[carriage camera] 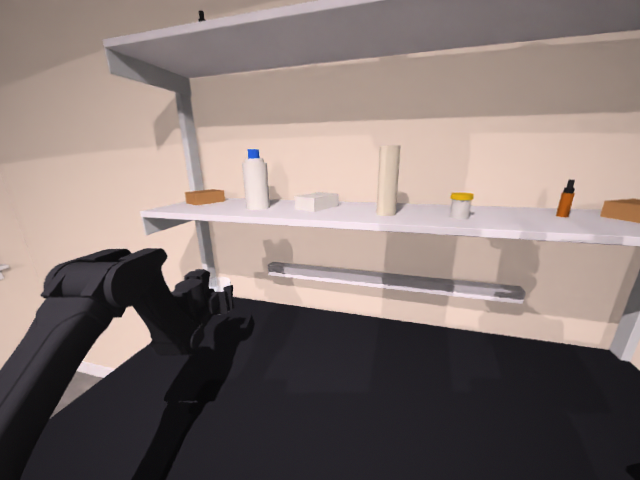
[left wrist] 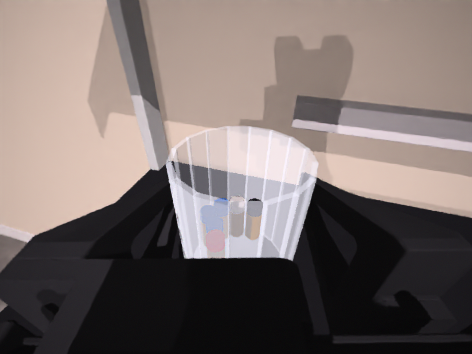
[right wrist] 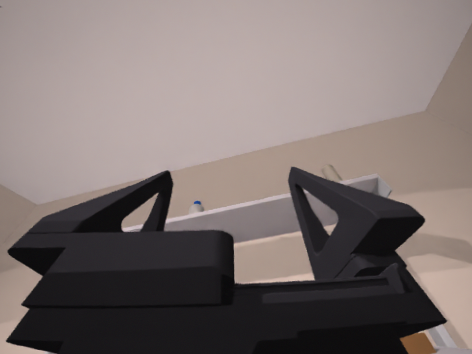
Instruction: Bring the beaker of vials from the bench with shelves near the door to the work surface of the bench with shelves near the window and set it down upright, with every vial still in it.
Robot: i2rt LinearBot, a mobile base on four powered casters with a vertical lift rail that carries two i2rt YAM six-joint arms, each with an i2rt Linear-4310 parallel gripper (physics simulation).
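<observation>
The clear beaker [left wrist: 242, 195] [carriage camera: 222, 283] is upright between the fingers of my left gripper [left wrist: 240, 182] [carriage camera: 222, 299]. Several capped vials [left wrist: 236, 217] show inside it, with blue, red, white and dark caps. My left gripper is shut on the beaker and holds it over the far left part of the black bench top [carriage camera: 330, 413]; its shadow falls on the top beside it. The height of the beaker's base over the top is hard to tell. My right gripper [right wrist: 230, 175] is open and empty, pointing up toward the ceiling and shelves.
A shelf [carriage camera: 351, 222] above the bench top carries a white bottle [carriage camera: 256, 183], a white box [carriage camera: 316, 201], a cream cylinder [carriage camera: 388, 180], a yellow-lidded jar [carriage camera: 460, 206], an amber bottle [carriage camera: 565, 202] and brown boxes. A grey post [carriage camera: 190, 139] stands behind the left gripper. A rail [carriage camera: 392, 283] runs along the wall.
</observation>
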